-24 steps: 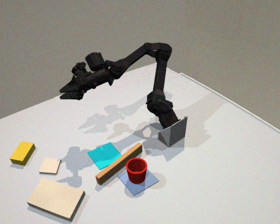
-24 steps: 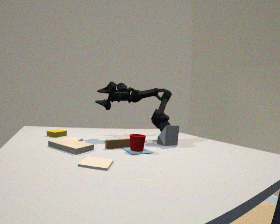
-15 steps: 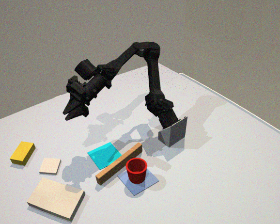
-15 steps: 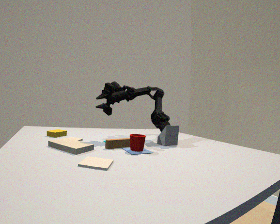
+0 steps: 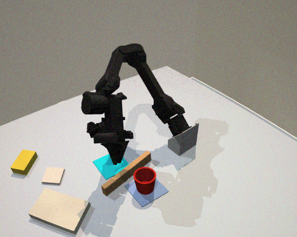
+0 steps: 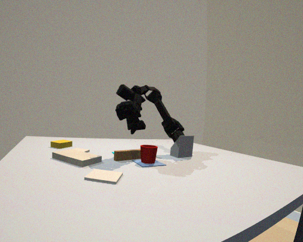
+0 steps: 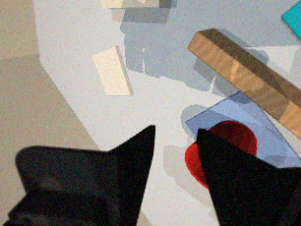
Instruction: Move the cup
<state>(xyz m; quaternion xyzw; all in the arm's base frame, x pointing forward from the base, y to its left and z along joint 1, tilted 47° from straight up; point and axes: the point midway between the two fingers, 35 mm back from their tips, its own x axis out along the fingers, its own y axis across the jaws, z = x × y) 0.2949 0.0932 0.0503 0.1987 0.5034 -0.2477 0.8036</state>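
Right now my gripper tip is 90 mm above the red cup, 70 mm past it and 50 mm to the right of it. Round my gripper tip: wooden bar (120 mm below, 50 mm behind, 40 mm to the right); then pale blue pad (140 mm below, 70 mm behind, 50 mm to the left); then cyan pad (140 mm below, 120 mm to the right, 30 mm behind).
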